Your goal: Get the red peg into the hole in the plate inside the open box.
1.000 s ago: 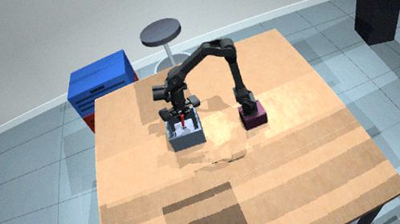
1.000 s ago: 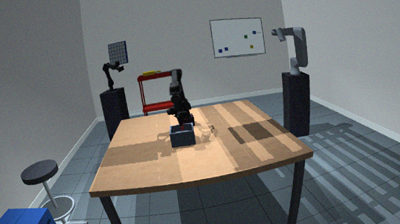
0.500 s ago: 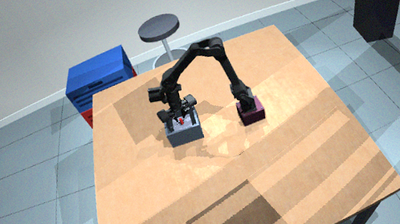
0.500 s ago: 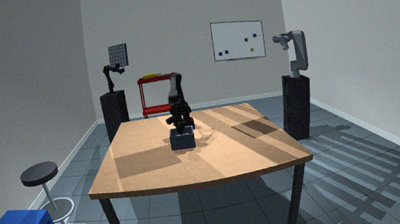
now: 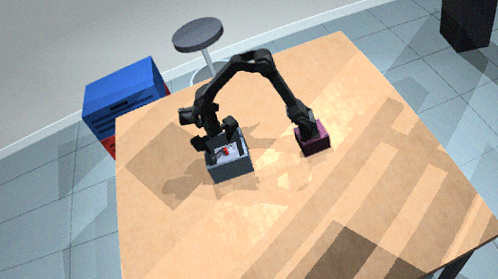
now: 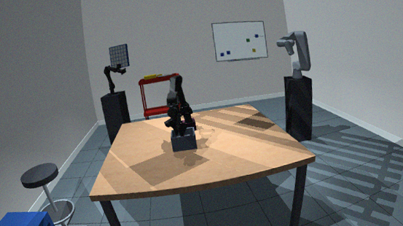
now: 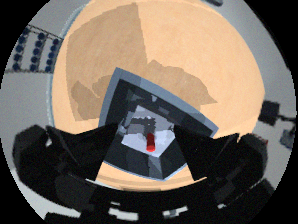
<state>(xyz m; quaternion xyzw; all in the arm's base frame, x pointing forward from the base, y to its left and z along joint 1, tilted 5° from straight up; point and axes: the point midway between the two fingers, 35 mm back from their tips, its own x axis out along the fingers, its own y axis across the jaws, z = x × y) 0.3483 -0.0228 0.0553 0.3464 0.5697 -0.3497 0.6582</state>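
My gripper tip is 2 cm past the red peg, 2 cm to the right of it and 3 cm above it. Round my gripper tip: grey box 2 cm behind, 2 cm to the left, 5 cm below.
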